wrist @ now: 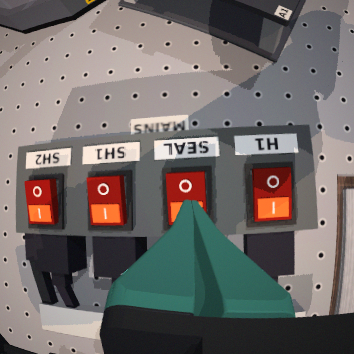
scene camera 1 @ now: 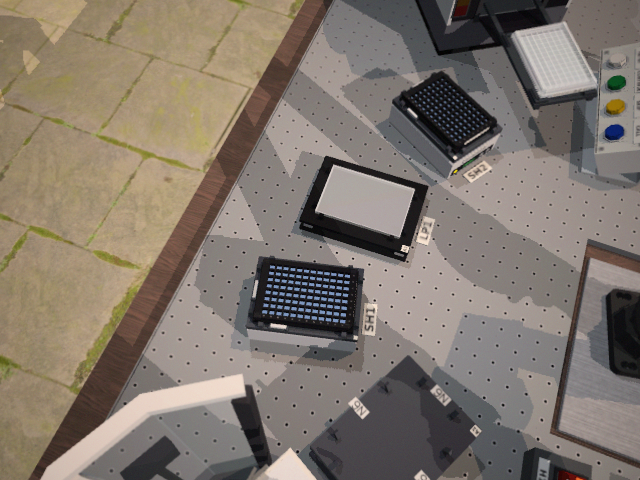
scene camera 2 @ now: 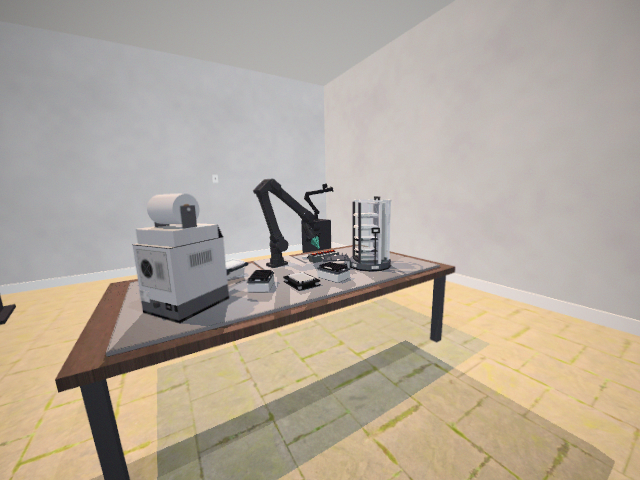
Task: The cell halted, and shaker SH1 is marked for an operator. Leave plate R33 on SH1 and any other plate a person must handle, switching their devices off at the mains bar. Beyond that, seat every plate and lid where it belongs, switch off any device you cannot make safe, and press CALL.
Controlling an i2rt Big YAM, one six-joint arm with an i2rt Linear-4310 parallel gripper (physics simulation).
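Frame: origin at the arm's base, x ahead, y left, z up, level; millimetres.
Seen in the pictures: gripper, between the fingertips: (wrist: 188, 209) (scene camera 2: 319, 248); arm's base, origin of its link: (scene camera 2: 277, 264).
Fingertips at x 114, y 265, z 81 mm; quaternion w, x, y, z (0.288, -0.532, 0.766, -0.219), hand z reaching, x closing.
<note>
Pixels of each thing's middle, then the offset from my fingertips to it. "spot": a spot on its surface instead.
- SEAL switch, a spot on its surface: (wrist: 185, 185) spot: dx +15, dy +2, dz -25 mm
- mains bar, middle of its body: (wrist: 153, 249) (scene camera 2: 320, 254) dx -21, dy +32, dz -51 mm
- SH2 switch, middle of its body: (wrist: 41, 201) dx +20, dy +102, dz -31 mm
- SH1 switch, middle of its body: (wrist: 106, 199) dx +14, dy +53, dz -31 mm
- H1 switch, middle of its body: (wrist: 271, 193) dx +2, dy -46, dz -31 mm
- black plate with blue wells, middle of its body: (scene camera 1: 306, 294) (scene camera 2: 333, 266) dx +342, dy -211, dz -15 mm
- dark plate, middle of its body: (scene camera 1: 448, 110) (scene camera 2: 261, 274) dx +186, dy -551, dz -15 mm
- pale grey panel, middle of its body: (scene camera 1: 365, 200) (scene camera 2: 301, 277) dx +288, dy -385, dz -45 mm
- white plate, middle of its body: (scene camera 1: 553, 58) (scene camera 2: 230, 263) dx +46, dy -641, dz +33 mm
- button box, middle of its body: (scene camera 1: 623, 108) (scene camera 2: 222, 270) dx -90, dy -630, dz -35 mm
- blue button, middle of its body: (scene camera 1: 614, 133) dx -62, dy -556, dz -13 mm
- dark N6 unit, middle of its body: (scene camera 1: 394, 441) (scene camera 2: 335, 260) dx +206, dy -56, dz -39 mm
- tall sealer, middle of its body: (scene camera 2: 181, 251) dx +152, dy -880, dz +151 mm
- round plate tower, a spot on its surface: (scene camera 2: 370, 266) spot: dx +416, dy +13, dz -48 mm
My gripper (wrist: 188, 209) (scene camera 2: 315, 241) is shut and empty, its green fingertips over the lower half of the SEAL switch (wrist: 185, 185) in the wrist view; contact cannot be told. On the mains bar (wrist: 149, 200), the SH2 switch (wrist: 41, 201), SH1 switch (wrist: 106, 200) and H1 switch (wrist: 272, 194) show orange lower halves marked I. The SEAL switch's lower half is partly hidden. In scene camera 1, a black plate with blue wells (scene camera 1: 307, 293) sits on SH1 and a dark plate (scene camera 1: 448, 109) on SH2. A pale grey panel (scene camera 1: 365, 200) lies on LP1. A white plate (scene camera 1: 554, 59) rests on the sealer's carrier.
A button box (scene camera 1: 614, 155) with a blue button (scene camera 1: 614, 132) stands at the right. A dark N6 unit (scene camera 1: 403, 413) (wrist: 240, 20) lies beyond the mains bar in the wrist view. The tall sealer (scene camera 2: 180, 273) and round plate tower (scene camera 2: 370, 266) stand on the table.
</note>
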